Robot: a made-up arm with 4 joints.
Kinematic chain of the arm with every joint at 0, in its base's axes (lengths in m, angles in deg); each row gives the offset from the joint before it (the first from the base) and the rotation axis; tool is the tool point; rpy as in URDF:
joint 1: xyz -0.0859 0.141 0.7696 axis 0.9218 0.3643 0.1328
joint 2: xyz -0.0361 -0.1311 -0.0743 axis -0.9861 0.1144 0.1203
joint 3: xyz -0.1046 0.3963 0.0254 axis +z
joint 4: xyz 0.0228 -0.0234 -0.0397 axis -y
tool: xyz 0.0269 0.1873 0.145 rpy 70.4 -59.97 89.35
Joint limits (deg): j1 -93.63..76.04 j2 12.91..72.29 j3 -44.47..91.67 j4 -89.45..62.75
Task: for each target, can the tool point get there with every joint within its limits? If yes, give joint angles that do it. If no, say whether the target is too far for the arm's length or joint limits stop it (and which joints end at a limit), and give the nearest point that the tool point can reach.
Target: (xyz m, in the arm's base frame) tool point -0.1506 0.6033 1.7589
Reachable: no: too far | nearest point -0.2359 0.4026 1.2148 | short by 0.586 m
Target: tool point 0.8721 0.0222 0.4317
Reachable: no: too far | nearest point 0.1836 -0.0247 0.4714 | short by 0.691 m
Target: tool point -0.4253 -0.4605 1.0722
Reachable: no: joint limits stop it (at a limit: joint 1, joint 2, joint 3, joint 4) | nearest point -0.3053 -0.4909 0.5933 | short by 0.495 m
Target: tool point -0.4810 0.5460 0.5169
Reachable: yes | joints 31.14 60.85 53.14 -23.88
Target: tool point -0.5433 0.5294 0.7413
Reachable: yes | joints 46.92 53.99 78.98 -30.68
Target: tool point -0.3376 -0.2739 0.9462
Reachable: no: joint limits stop it (at a limit: joint 1, joint 2, joint 3, joint 4) | nearest point -0.3052 -0.2046 0.5866 | short by 0.368 m
